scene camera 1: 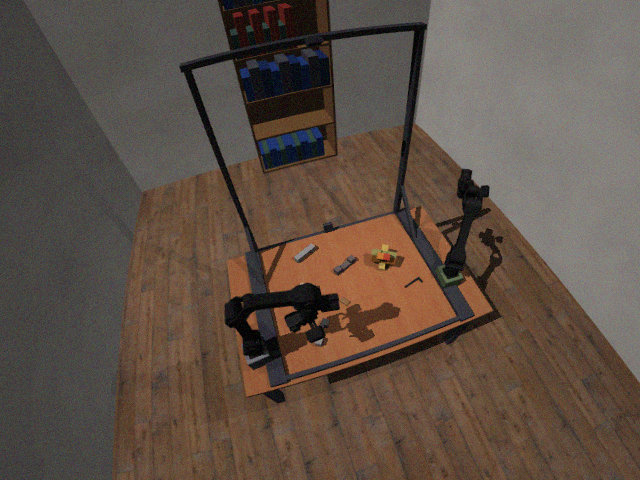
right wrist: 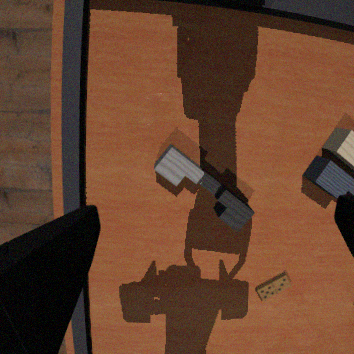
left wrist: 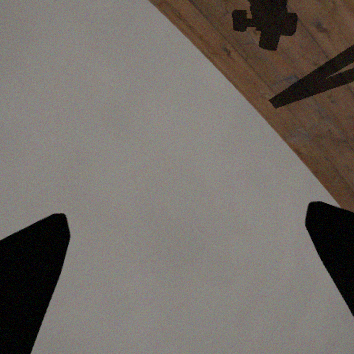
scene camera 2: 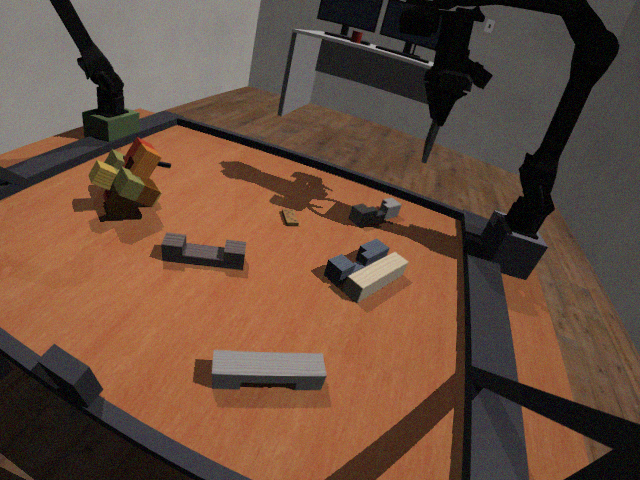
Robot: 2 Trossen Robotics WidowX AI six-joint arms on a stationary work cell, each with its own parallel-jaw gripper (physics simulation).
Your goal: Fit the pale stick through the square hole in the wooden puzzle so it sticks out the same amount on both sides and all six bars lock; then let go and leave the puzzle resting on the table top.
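Where they show: left gripper, fingertip midpoint: (left wrist: 189, 219); right gripper, fingertip midpoint: (scene camera 1: 307, 324) (right wrist: 217, 212) (scene camera 2: 436, 122); left arm's base, origin of the base link: (scene camera 1: 450, 272) (scene camera 2: 110, 112); right arm's base, origin of the base link: (scene camera 1: 254, 349) (scene camera 2: 520, 227).
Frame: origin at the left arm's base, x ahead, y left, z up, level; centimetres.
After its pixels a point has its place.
Observation:
The pale stick (scene camera 2: 381, 274) @(y -12.3, x 74.4, z -4.0 cm) (right wrist: 348, 146) @(y -6.0, x 75.9, z -4.0 cm) lies flat at the right in scene camera 2, close alongside a blue-grey notched bar (scene camera 2: 339, 267) @(y -14.8, x 68.1, z -4.0 cm) (right wrist: 327, 176) @(y -4.2, x 71.9, z -4.0 cm). The wooden puzzle (scene camera 1: 384, 256) (scene camera 2: 128, 183), a cluster of crossed yellow, green and orange-red bars, stands tilted on the table at the left in scene camera 2. Its square hole cannot be made out clearly. My right gripper (scene camera 2: 427, 152) (right wrist: 217, 212) @(y 14.1, x 73.3, z 15.9 cm) is open and empty, high above the table. My left gripper (left wrist: 189, 219) @(y -37.2, x -37.7, z 9.2 cm) is open and empty, beyond the table's side and facing the wall, away from the puzzle.
A brown-grey notched bar (scene camera 1: 344, 265) @(y -22.4, x 48.8, z -5.5 cm) (scene camera 2: 202, 252) @(y -23.1, x 48.5, z -5.6 cm), a light grey bar (scene camera 1: 306, 252) @(y -35.1, x 66.4, z -4.1 cm) (scene camera 2: 268, 365) @(y -36.2, x 67.2, z -4.0 cm), a two-tone grey notched bar (scene camera 2: 363, 214) @(y 4.3, x 66.5, z -4.2 cm) (right wrist: 172, 166) @(y 14.5, x 70.5, z -4.0 cm) and a domino (scene camera 1: 344, 301) @(y -2.7, x 54.1, z -6.4 cm) (scene camera 2: 289, 217) @(y -3.8, x 54.2, z -6.3 cm) (right wrist: 273, 286) @(y -2.8, x 54.4, z -6.3 cm) lie on the table. A black hex key (scene camera 1: 413, 282) @(y -3.3, x 17.7, z -6.6 cm) lies near the puzzle.

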